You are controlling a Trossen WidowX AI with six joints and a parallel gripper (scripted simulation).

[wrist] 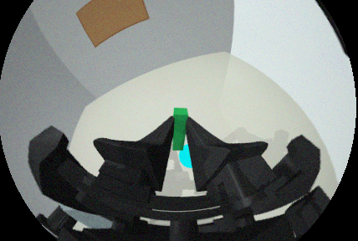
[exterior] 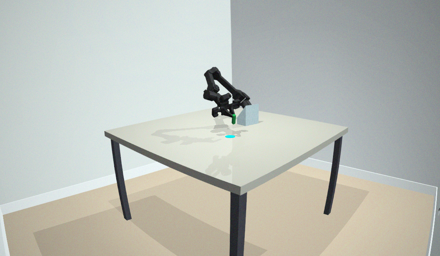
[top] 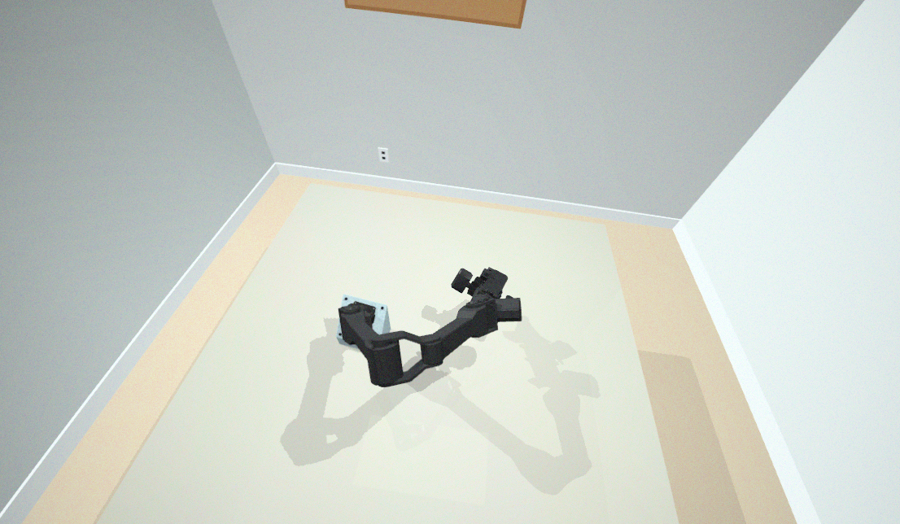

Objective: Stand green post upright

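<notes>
My gripper tip is now 40 mm to the left of the cyan circle and 130 mm above it. Also, from my gripper tip: green post (10 mm behind, 10 mm to the right, 20 mm below).
</notes>
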